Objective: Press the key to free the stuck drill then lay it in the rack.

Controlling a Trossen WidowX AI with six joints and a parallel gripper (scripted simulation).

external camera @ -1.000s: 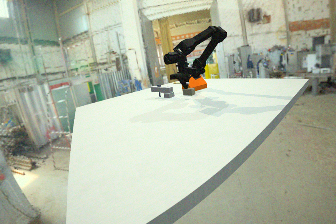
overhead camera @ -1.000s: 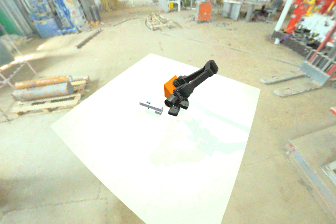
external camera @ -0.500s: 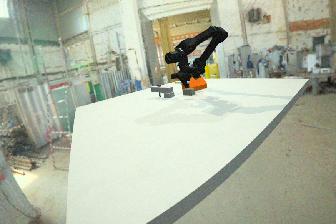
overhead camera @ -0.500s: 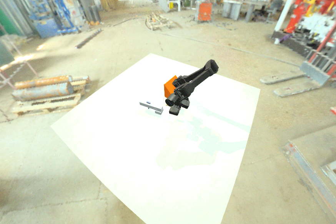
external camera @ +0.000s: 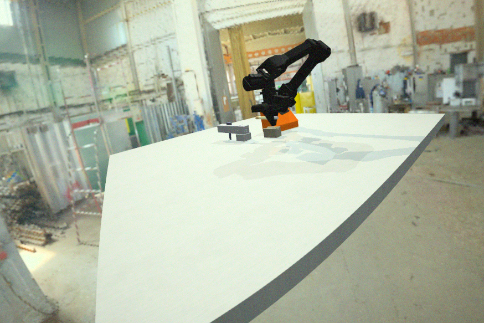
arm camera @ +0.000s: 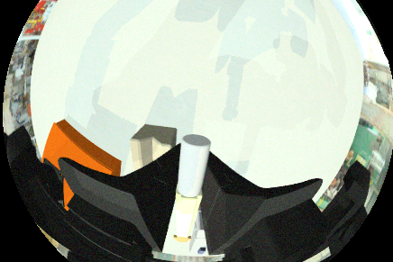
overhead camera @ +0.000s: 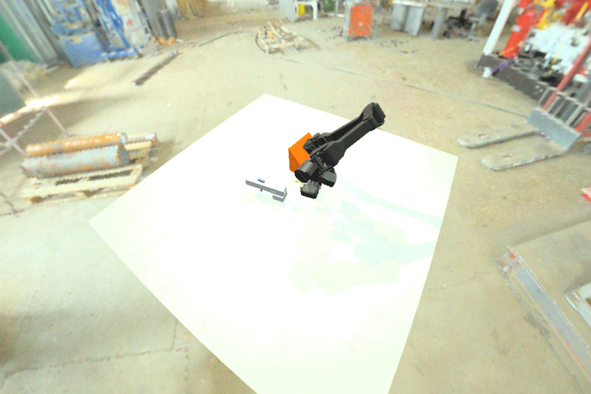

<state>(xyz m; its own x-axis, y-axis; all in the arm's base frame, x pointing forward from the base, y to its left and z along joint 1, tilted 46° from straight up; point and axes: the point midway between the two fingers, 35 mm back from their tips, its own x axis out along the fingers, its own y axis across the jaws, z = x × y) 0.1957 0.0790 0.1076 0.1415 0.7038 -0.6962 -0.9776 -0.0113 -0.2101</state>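
Now: gripper tip 40 mm to the left of the drill, 40 mm below it and 10 mm short of it. The rest, counted from my gripper tip: blue key: 220 mm to the right, 80 mm ahead; grey-tan block: 50 mm to the right, 40 mm below, 30 mm behind; grey fixture: 200 mm to the right, 70 mm ahead, 10 mm below.
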